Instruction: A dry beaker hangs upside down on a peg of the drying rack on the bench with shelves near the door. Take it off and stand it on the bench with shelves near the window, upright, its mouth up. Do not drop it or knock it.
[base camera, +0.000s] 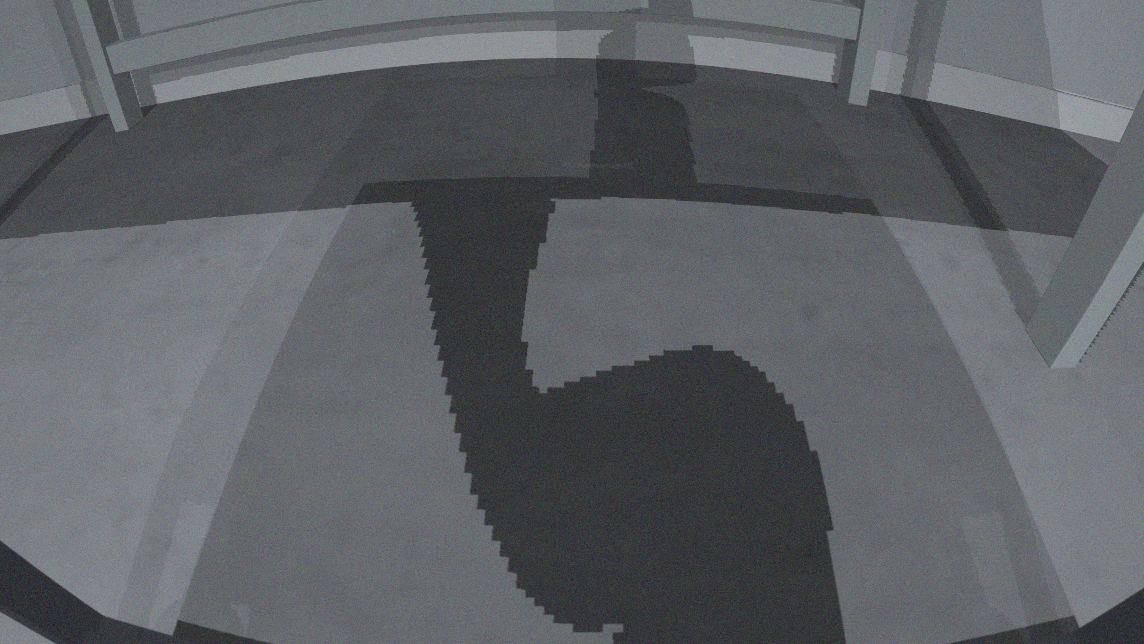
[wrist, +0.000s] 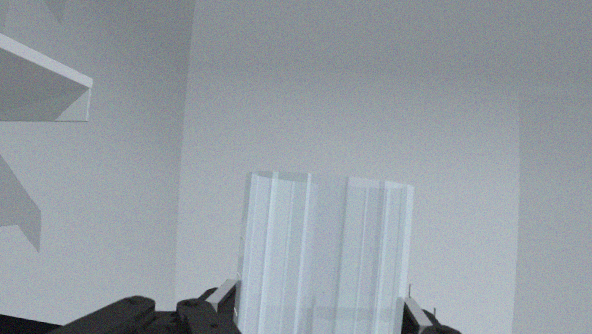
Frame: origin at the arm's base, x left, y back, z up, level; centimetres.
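Seen in the pictures: gripper, fingertip midpoint: (wrist: 317, 310).
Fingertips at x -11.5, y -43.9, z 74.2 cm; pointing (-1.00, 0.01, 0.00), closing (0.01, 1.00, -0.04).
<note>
Offsets run from my fingertips to a thing's top centre. "spot": to the spot under its first point. Level surfaces: height alone.
A clear beaker {dx +0.9, dy +0.0, dz +6.1 cm} (wrist: 327, 250) stands up between the fingers in the wrist view, its see-through wall filling the lower middle. My gripper (wrist: 317, 310) is shut on the beaker, one finger pad on each side of it. The lower part of the beaker is cut off by the view's edge, and I cannot tell from its walls which end is the mouth. The drying rack does not show in either view. The bench frame (base camera: 480, 17) shows at the top of the base camera view, with its legs and a crossbar; its top is out of view.
A bench leg {spot: dx -34.8, dy -2.4, dz -103.3 cm} (base camera: 1080, 264) stands near on the right in the base camera view. Another leg {spot: dx -35.0, dy -63.1, dz -106.6 cm} (base camera: 861, 68) stands farther back. A shelf end {spot: dx -37.7, dy -51.2, dz +20.1 cm} (wrist: 45, 95) juts in at the upper left of the wrist view. A pale wall (wrist: 350, 115) is behind the beaker. Dark shadows lie on the floor {dz -113.9 cm} (base camera: 320, 360).
</note>
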